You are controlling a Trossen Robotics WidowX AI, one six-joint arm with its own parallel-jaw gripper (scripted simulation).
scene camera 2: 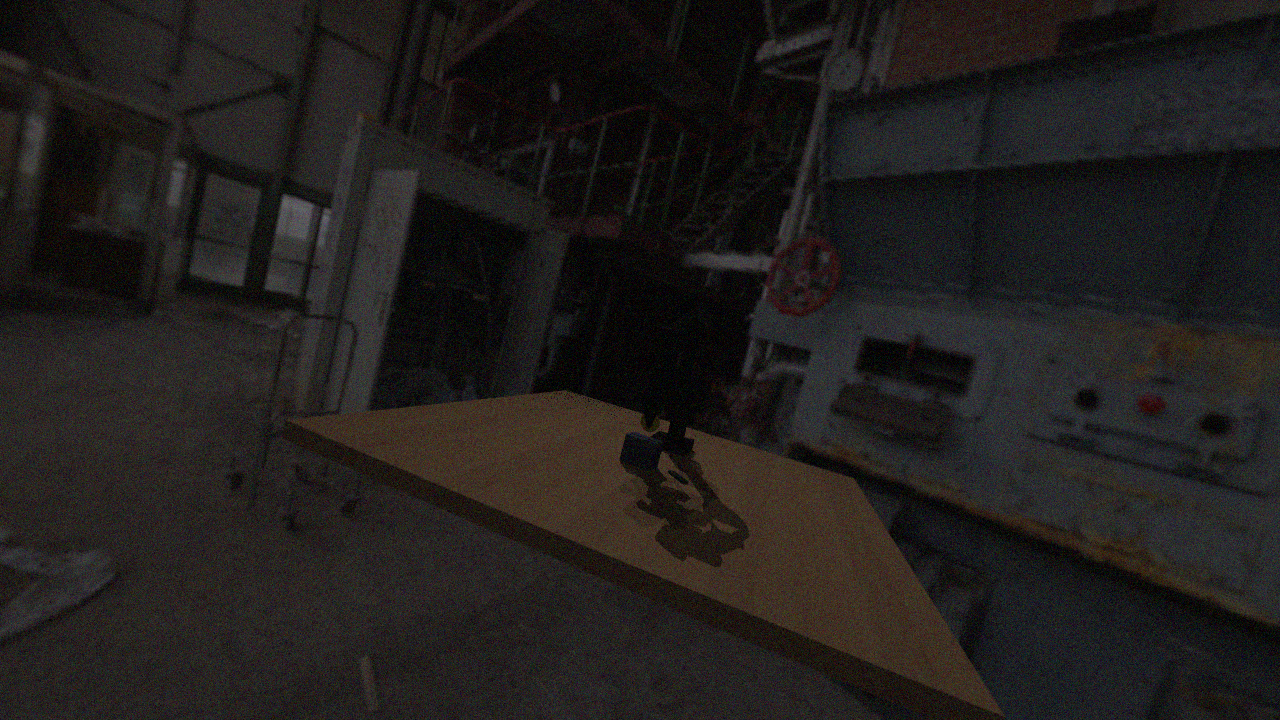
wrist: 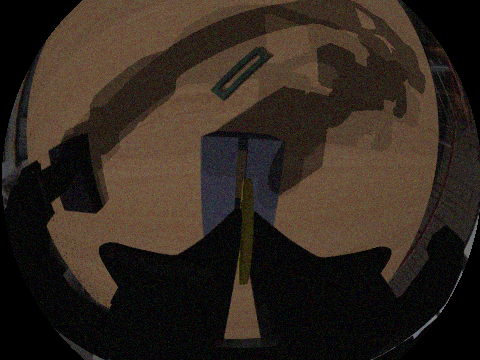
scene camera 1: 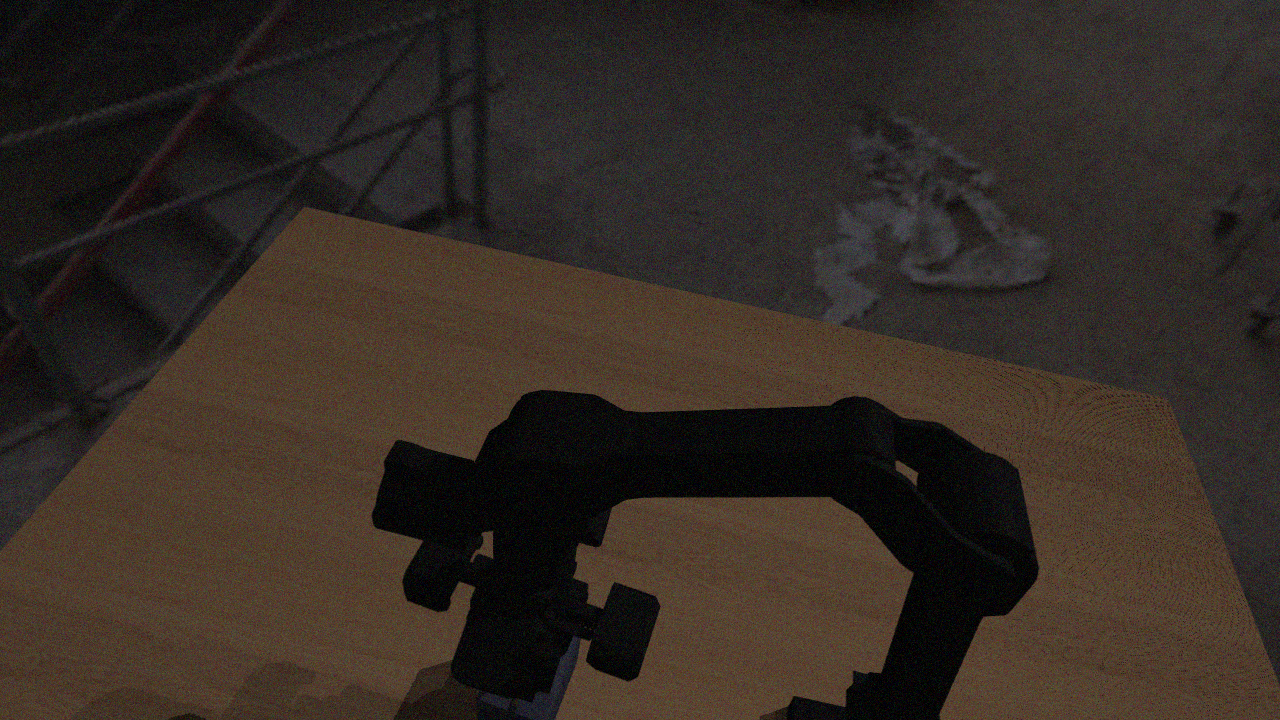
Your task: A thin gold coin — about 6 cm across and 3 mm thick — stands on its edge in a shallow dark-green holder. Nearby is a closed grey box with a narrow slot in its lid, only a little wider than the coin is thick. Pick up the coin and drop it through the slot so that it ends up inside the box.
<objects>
my gripper: holds a gold coin (wrist: 246,198)
</objects>
